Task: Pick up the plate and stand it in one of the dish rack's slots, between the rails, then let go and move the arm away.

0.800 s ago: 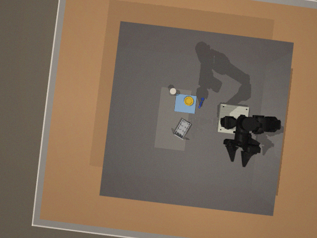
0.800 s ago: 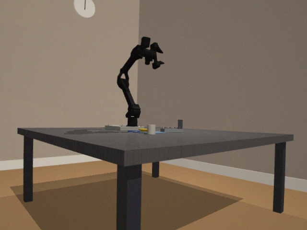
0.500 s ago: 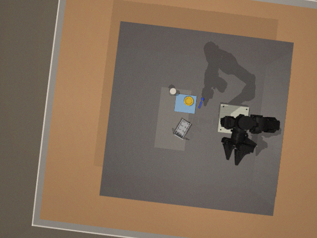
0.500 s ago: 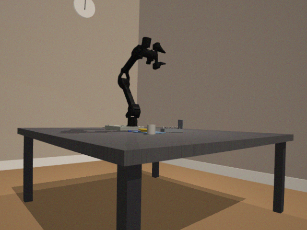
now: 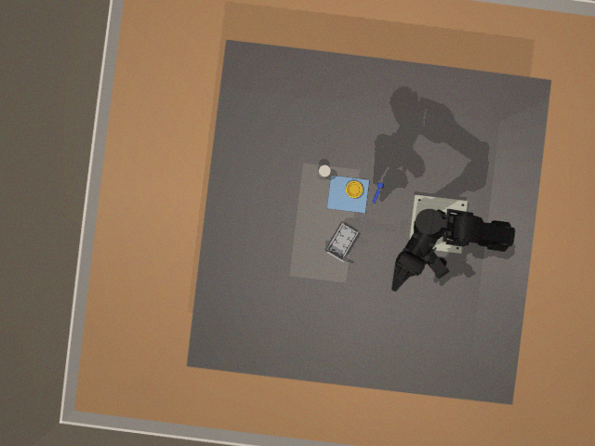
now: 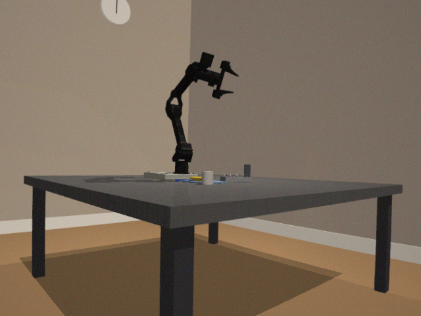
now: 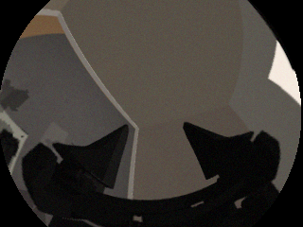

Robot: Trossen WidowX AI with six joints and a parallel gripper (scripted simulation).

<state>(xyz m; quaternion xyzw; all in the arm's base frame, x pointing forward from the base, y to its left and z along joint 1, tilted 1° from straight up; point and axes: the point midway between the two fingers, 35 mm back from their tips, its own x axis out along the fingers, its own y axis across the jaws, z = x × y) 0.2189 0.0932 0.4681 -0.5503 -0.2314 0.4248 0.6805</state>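
My gripper tip is now 30 cm to the left of the yellow plate and 47 cm above it. Also, from my gripper tip: blue mat 3 cm ahead, 28 cm to the right, 48 cm below; white cup 11 cm ahead, 37 cm to the right, 46 cm below; grey dish rack 7 cm ahead, 10 cm to the right, 46 cm below.
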